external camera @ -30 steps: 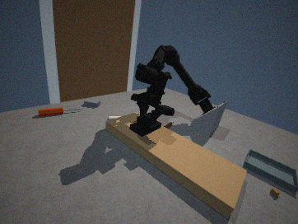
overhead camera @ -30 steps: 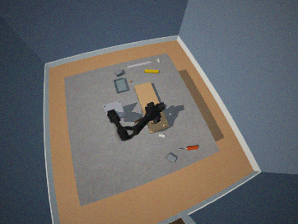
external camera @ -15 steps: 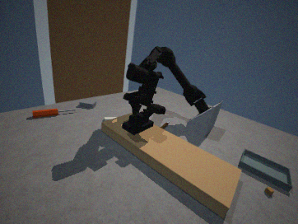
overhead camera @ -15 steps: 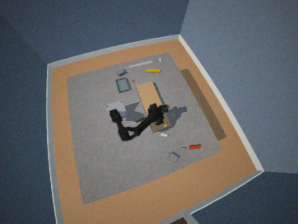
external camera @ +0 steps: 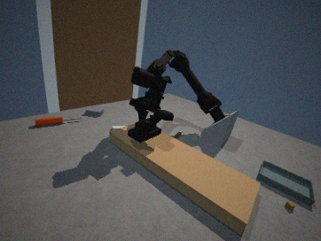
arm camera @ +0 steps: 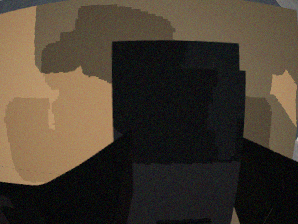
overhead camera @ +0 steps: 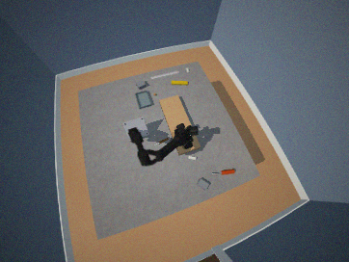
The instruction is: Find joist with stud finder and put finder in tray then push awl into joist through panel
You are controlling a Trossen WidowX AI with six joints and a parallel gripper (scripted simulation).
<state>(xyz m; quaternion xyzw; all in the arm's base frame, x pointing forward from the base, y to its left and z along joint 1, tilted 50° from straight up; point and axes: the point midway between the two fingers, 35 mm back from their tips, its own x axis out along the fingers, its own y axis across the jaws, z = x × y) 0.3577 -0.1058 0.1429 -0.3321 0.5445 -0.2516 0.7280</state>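
Now: the tray 50 cm to the left of my gripper tip, 22 cm behind it and 5 cm below it. The rest, counted from my gripper tip: black stud finder 2 cm behind, 2 cm above; awl 20 cm behind, 6 cm below, 5 cm to the left; small grey block 36 cm to the right, 5 cm below.
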